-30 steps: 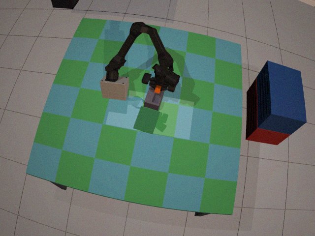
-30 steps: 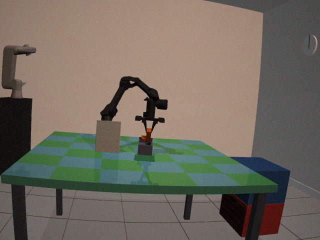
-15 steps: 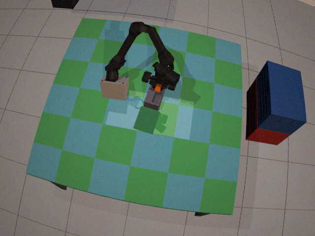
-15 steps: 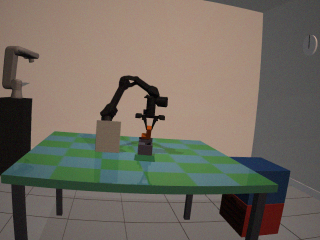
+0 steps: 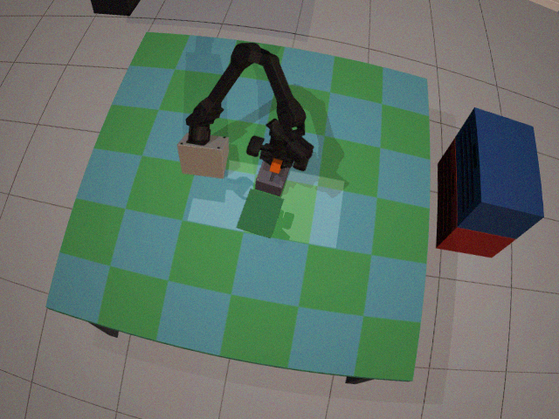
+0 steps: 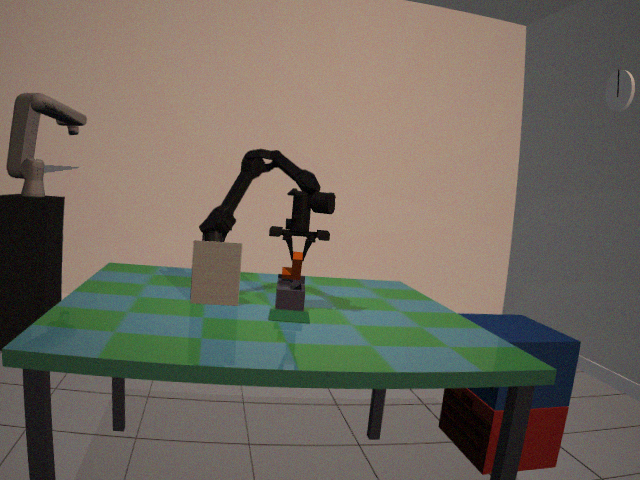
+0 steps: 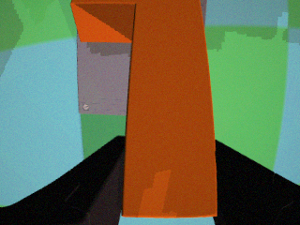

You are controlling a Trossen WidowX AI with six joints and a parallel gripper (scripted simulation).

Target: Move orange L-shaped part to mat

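My gripper tip is now 170 mm above the dark green mat, 100 mm to the left of it and 20 mm past it. The rest, counted from my gripper tip: orange L-shaped part 30 mm to the left, 30 mm below, 10 mm behind.
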